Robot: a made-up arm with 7 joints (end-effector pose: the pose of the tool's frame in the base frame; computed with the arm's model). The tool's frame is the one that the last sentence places.
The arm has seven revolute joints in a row. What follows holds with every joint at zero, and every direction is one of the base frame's. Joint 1 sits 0.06 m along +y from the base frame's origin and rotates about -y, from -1.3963 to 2 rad. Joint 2 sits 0.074 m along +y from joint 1 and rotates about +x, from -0.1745 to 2 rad. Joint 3 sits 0.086 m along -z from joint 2 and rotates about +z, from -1.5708 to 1.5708 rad. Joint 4 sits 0.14 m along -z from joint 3 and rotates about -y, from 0 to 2.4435 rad. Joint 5 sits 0.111 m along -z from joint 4 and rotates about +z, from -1.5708 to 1.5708 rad. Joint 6 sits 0.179 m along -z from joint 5 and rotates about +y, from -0.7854 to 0.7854 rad. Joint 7 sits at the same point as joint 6 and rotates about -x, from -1.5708 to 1.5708 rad. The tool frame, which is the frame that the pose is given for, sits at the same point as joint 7; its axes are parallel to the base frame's.
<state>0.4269 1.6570 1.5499 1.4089 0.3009 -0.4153 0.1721</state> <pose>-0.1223 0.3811 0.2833 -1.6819 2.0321 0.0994</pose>
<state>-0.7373 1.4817 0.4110 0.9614 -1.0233 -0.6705 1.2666</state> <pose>0.2015 0.5329 -0.1023 0.0326 1.0706 -1.7112</pose>
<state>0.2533 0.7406 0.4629 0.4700 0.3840 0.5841 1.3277</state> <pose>0.1935 0.5042 -0.2785 -0.8415 -0.8987 0.3792</pose>
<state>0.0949 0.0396 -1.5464 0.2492 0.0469 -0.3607 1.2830</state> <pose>0.0500 0.0826 -0.5070 -1.3445 0.5104 -1.6553</pose>
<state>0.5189 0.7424 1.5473 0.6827 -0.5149 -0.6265 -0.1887</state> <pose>0.1072 0.5737 -0.1791 1.6218 -1.5751 1.0473</pose>
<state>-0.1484 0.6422 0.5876 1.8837 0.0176 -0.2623 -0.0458</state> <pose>0.2245 0.3384 -0.0516 0.9535 -2.0680 -0.3488</pose>
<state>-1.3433 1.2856 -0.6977 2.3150 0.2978 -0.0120 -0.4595</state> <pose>-0.0994 0.1238 -0.1908 -0.4818 -0.3938 -0.6606</pose>
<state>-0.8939 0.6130 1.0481 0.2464 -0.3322 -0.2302 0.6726</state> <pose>-0.2738 0.4760 -0.2653 0.2935 0.1386 0.1914</pose>
